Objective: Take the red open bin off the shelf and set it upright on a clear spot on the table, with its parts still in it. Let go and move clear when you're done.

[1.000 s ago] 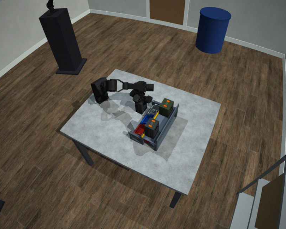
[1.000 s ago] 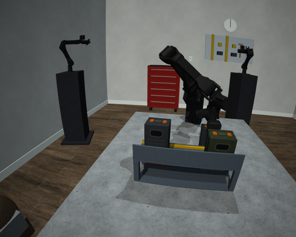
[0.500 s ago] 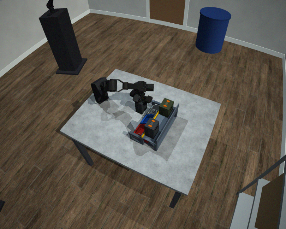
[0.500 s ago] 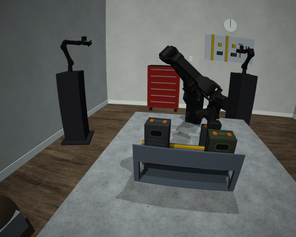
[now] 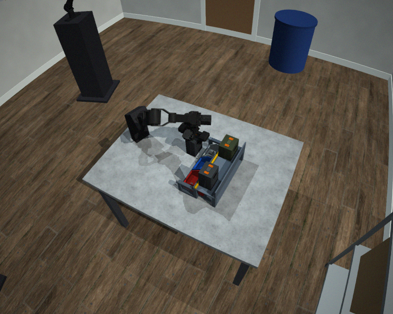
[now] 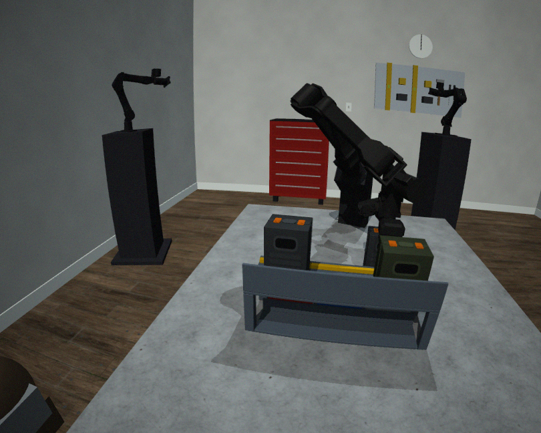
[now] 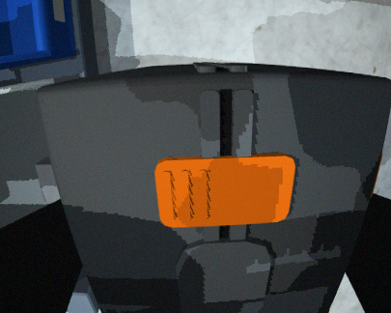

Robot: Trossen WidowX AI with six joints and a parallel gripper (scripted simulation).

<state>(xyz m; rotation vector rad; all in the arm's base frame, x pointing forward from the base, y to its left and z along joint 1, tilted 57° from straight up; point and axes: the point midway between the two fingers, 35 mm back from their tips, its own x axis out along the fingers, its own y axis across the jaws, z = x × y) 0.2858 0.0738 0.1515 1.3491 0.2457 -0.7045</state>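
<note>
The red open bin is 6 cm ahead of my hand, 26 cm to the right of it and 8 cm below it. The rest, counted from my hand: yellow rail: 13 cm ahead, 16 cm to the right, 1 cm below; then grey bin: 14 cm ahead, 5 cm to the right, 8 cm below; then blue bin: 10 cm ahead, 15 cm to the right, 8 cm below.
</note>
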